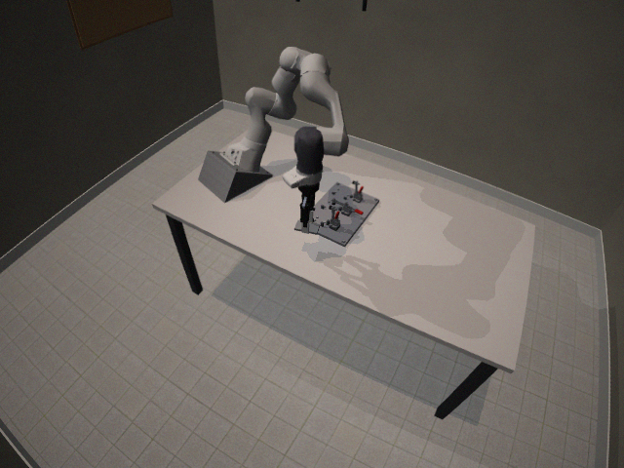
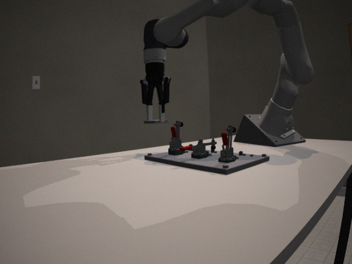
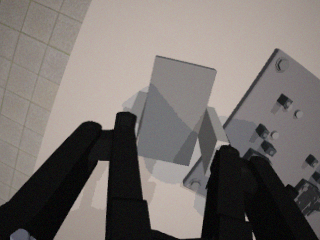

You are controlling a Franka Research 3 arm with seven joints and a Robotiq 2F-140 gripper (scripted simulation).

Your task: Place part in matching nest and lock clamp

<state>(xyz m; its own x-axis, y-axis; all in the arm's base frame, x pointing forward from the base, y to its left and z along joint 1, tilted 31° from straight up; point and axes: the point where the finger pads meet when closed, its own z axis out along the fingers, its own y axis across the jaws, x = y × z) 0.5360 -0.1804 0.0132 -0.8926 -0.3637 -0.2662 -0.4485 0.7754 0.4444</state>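
Now: the fixture 30 mm behind my hand, 260 mm to the left of it and 150 mm below it. From my hand the other things lie so: grey block part: 30 mm below.
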